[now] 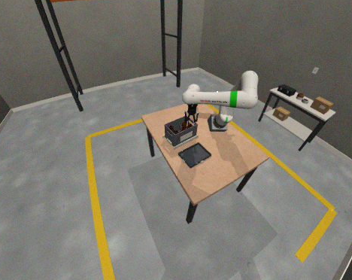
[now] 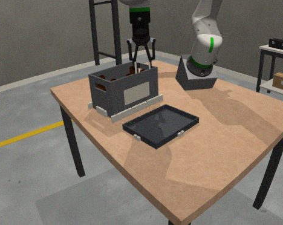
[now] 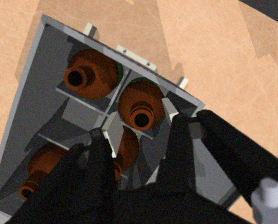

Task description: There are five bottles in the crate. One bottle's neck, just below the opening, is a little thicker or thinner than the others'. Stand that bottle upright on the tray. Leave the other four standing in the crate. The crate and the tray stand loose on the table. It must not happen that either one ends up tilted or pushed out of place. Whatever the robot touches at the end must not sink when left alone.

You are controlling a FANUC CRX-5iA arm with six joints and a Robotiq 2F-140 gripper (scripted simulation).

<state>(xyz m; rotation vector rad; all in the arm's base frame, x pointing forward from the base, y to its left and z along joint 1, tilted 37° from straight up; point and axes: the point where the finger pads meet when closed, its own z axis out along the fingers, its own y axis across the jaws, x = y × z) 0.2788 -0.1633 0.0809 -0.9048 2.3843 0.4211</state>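
The bottle is 90 mm to the right of my hand and 80 mm below it. The rest, counted from my hand: dark tray: 230 mm to the left, 160 mm below, 110 mm ahead; then dark grey crate: 90 mm below, 90 mm ahead, 40 mm to the right.
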